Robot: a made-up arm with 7 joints. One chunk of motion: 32 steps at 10 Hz.
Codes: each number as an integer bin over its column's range. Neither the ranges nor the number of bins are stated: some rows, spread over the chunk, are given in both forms.
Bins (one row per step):
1: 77 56 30 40 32 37 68
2: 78 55 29 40 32 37 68
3: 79 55 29 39 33 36 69
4: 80 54 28 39 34 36 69
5: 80 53 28 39 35 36 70
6: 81 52 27 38 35 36 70
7: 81 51 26 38 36 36 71
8: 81 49 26 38 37 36 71
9: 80 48 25 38 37 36 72
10: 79 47 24 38 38 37 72
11: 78 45 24 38 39 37 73
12: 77 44 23 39 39 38 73
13: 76 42 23 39 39 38 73
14: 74 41 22 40 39 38 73
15: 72 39 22 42 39 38 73
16: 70 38 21 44 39 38 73
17: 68 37 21 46 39 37 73
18: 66 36 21 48 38 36 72
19: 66 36 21 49 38 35 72
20: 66 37 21 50 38 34 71
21: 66 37 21 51 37 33 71
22: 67 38 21 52 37 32 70
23: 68 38 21 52 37 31 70
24: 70 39 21 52 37 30 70
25: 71 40 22 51 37 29 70
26: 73 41 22 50 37 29 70
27: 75 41 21 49 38 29 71
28: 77 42 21 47 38 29 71
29: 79 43 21 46 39 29 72
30: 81 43 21 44 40 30 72
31: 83 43 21 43 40 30 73
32: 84 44 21 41 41 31 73
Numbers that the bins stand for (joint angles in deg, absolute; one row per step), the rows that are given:
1: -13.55 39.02 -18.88 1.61 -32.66 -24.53 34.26
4: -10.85 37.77 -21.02 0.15 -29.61 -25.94 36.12
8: -9.94 34.64 -23.16 -1.30 -25.05 -25.94 39.82
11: -12.65 32.14 -25.30 -1.30 -22.00 -24.53 43.52
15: -18.07 28.39 -27.44 4.53 -22.00 -23.12 43.52
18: -23.49 26.52 -28.51 13.28 -23.53 -25.94 41.67
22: -22.58 27.77 -28.51 19.12 -25.05 -31.59 37.97
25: -18.97 29.02 -27.44 17.66 -25.05 -35.83 37.97
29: -11.75 30.89 -28.51 10.36 -22.00 -35.83 41.67
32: -7.23 31.52 -28.51 3.07 -18.96 -33.00 43.52
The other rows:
2: -12.65 38.39 -19.95 1.61 -32.66 -24.53 34.26
3: -11.75 38.39 -19.95 0.15 -31.14 -25.94 36.12
5: -10.85 37.14 -21.02 0.15 -28.09 -25.94 37.97
6: -9.94 36.52 -22.09 -1.30 -28.09 -25.94 37.97
7: -9.94 35.89 -23.16 -1.30 -26.57 -25.94 39.82
9: -10.85 34.02 -24.23 -1.30 -25.05 -25.94 41.67
10: -11.75 33.39 -25.30 -1.30 -23.53 -24.53 41.67
12: -13.55 31.52 -26.37 0.15 -22.00 -23.12 43.52
13: -14.46 30.27 -26.37 0.15 -22.00 -23.12 43.52
14: -16.26 29.64 -27.44 1.61 -22.00 -23.12 43.52
16: -19.87 27.77 -28.51 7.45 -22.00 -23.12 43.52
17: -21.68 27.14 -28.51 10.36 -22.00 -24.53 43.52
19: -23.49 26.52 -28.51 14.74 -23.53 -27.35 41.67
20: -23.49 27.14 -28.51 16.20 -23.53 -28.76 39.82
21: -23.49 27.14 -28.51 17.66 -25.05 -30.18 39.82
23: -21.68 27.77 -28.51 19.12 -25.05 -33.00 37.97
24: -19.87 28.39 -28.51 19.12 -25.05 -34.41 37.97
26: -17.17 29.64 -27.44 16.20 -25.05 -35.83 37.97
27: -15.36 29.64 -28.51 14.74 -23.53 -35.83 39.82
28: -13.55 30.27 -28.51 11.82 -23.53 -35.83 39.82
30: -9.94 30.89 -28.51 7.45 -20.48 -34.41 41.67
31: -8.14 30.89 -28.51 5.99 -20.48 -34.41 43.52

